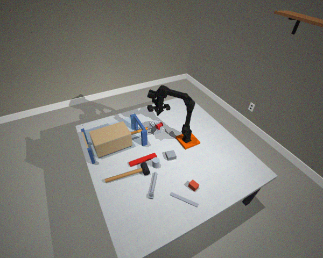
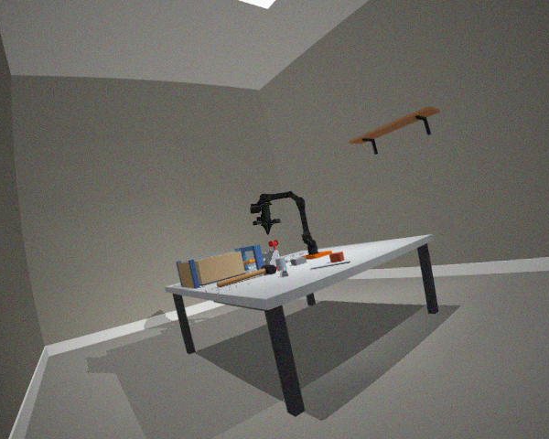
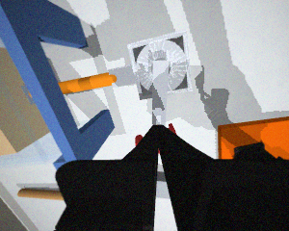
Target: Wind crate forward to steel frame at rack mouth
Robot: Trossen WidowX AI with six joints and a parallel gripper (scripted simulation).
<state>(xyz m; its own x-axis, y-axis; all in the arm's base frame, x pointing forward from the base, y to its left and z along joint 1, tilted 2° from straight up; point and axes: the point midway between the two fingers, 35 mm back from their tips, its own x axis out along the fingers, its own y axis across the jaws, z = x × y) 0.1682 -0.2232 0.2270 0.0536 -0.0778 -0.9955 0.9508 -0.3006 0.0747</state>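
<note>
The red knob lies 2 cm ahead of my gripper tip, 5 cm to the left of it and 8 cm below it. Also, from my gripper tip: grey winch 3 cm behind, 5 cm to the right, 18 cm below; grey crank arm 2 cm to the left, 11 cm below; grey block 6 cm ahead, 29 cm to the left, 20 cm below.
</note>
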